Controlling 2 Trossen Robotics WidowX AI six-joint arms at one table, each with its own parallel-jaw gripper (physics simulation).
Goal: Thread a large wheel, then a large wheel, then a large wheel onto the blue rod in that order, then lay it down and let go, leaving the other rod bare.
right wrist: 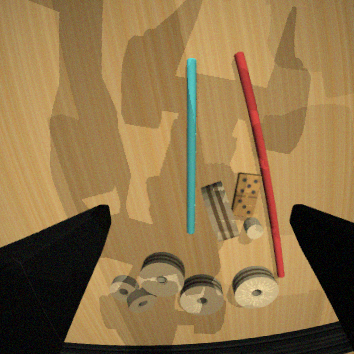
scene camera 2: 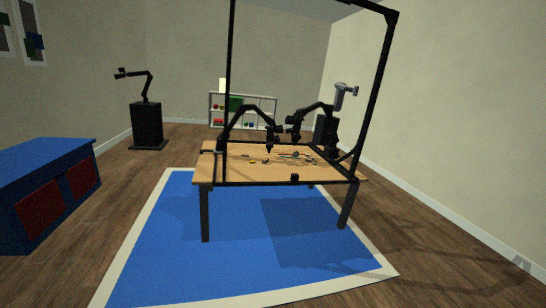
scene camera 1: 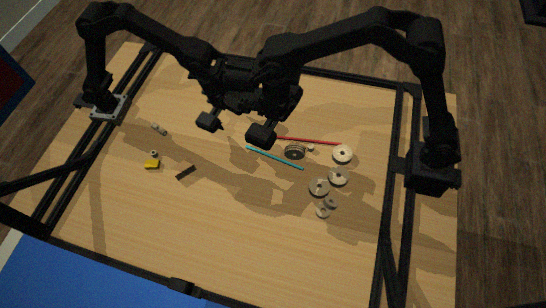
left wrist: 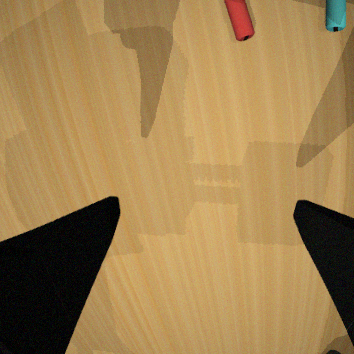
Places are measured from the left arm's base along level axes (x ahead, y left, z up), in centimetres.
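Pixels of known places: left gripper, fingertip midpoint: (scene camera 2: 269,150) (scene camera 1: 230,117) (left wrist: 207,206); right gripper, fingertip midpoint: (right wrist: 201,213) (scene camera 2: 293,144) (scene camera 1: 274,134); left arm's base, origin of the base link: (scene camera 2: 220,150) (scene camera 1: 108,105); right arm's base, origin of the base link: (scene camera 2: 332,147) (scene camera 1: 434,160).
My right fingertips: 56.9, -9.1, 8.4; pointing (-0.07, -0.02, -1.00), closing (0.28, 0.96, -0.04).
Observation:
For each thing: its top centre in the pictures, then the offset to it from my right fingertips, as dx, dy, dz.
- blue rod, middle of its top: (right wrist: 190,155) (scene camera 1: 273,156) -0.9, -0.3, -11.2
- red rod, middle of its top: (right wrist: 268,184) (scene camera 1: 295,138) +4.3, +6.7, -11.2
- large striped wheel, middle of its top: (right wrist: 223,225) (scene camera 1: 294,146) +4.9, +1.0, -6.5
- domino, middle of its top: (right wrist: 246,196) +5.0, +4.2, -11.3
- small pale cylinder, middle of its top: (right wrist: 254,231) (scene camera 1: 310,146) +9.0, +4.2, -10.3
- yellow block, middle of its top: (scene camera 1: 151,163) -35.3, -7.9, -10.6
- dark block, middle of its top: (scene camera 1: 181,166) -25.2, -8.2, -9.1
The blue rod (scene camera 1: 275,158) (left wrist: 335,15) (right wrist: 191,145) lies bare on the table. The red rod (scene camera 1: 310,140) (left wrist: 240,20) (right wrist: 262,155) also lies bare. A large striped wheel (scene camera 1: 295,151) (right wrist: 220,210) stands on edge between them, touching neither. Three pale large wheels, one (scene camera 1: 342,159) (right wrist: 247,297) near the red rod's end, another (scene camera 1: 345,178) (right wrist: 192,302) and a third (scene camera 1: 313,190) (right wrist: 152,275), lie flat beyond the rods' ends. My right gripper (scene camera 2: 296,140) (right wrist: 201,213) is open and empty above the wheels and rods. My left gripper (scene camera 2: 269,149) (left wrist: 207,206) is open and empty, short of the rods' ends.
Two small wheels (scene camera 1: 322,211) (right wrist: 117,286) lie beside the large ones. A domino (right wrist: 246,195) and a small pale cylinder (scene camera 1: 311,148) (right wrist: 253,228) lie by the red rod. A yellow block (scene camera 1: 152,164) and a dark block (scene camera 1: 185,172) lie at the picture's left in scene camera 1.

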